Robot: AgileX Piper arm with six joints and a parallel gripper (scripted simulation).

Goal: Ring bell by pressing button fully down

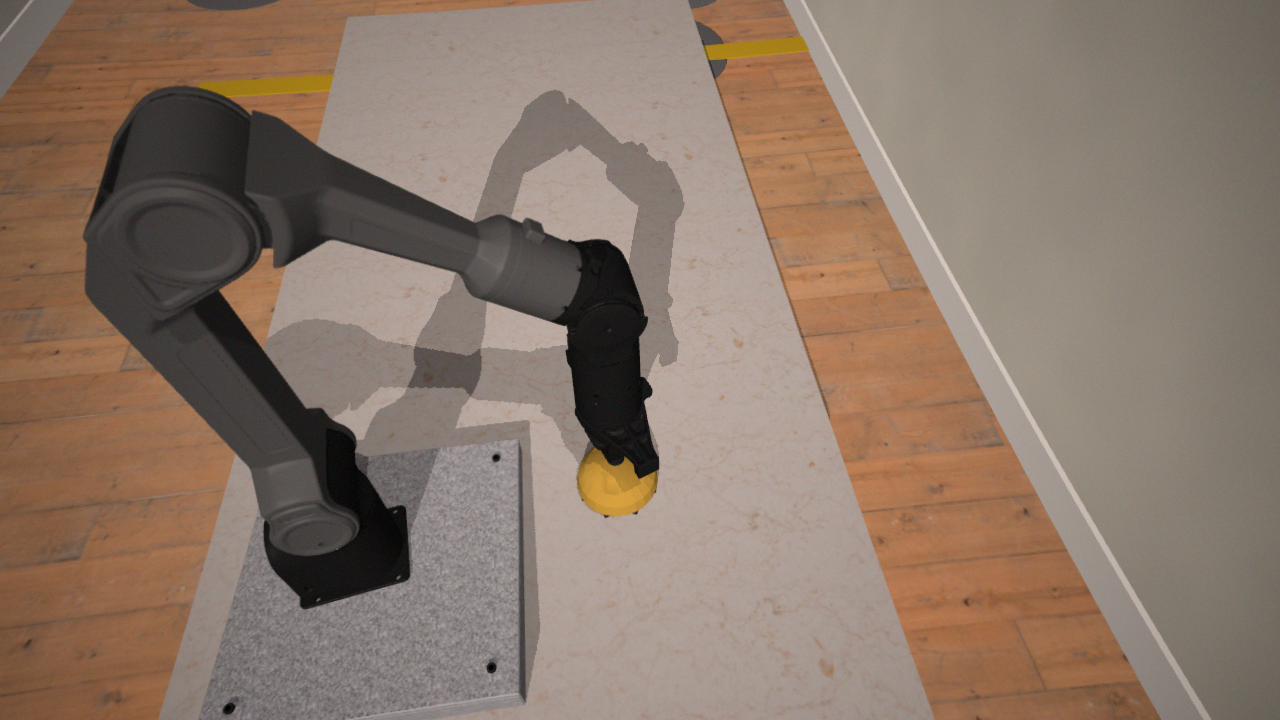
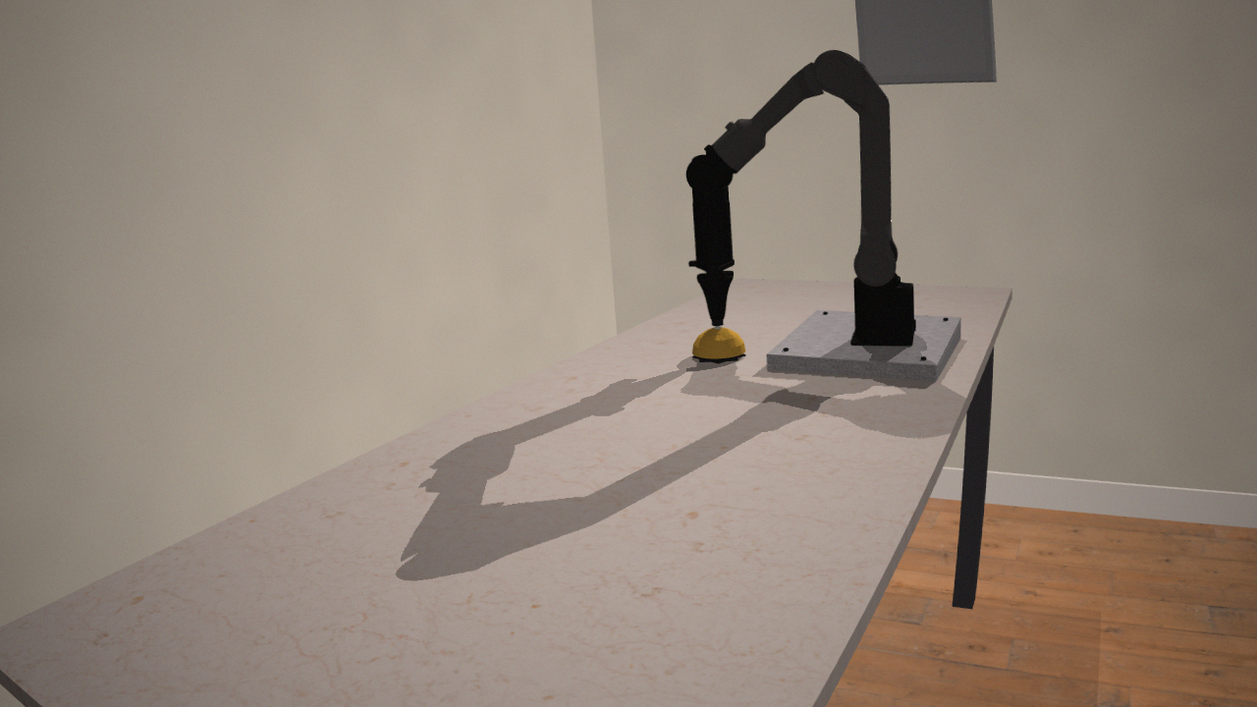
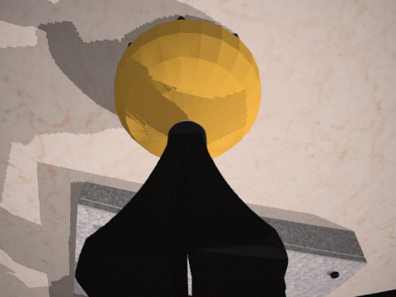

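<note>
Right now my hand is 2 cm above the small black button. From my hand the other things lie so: yellow dome bell 3 cm below.
</note>
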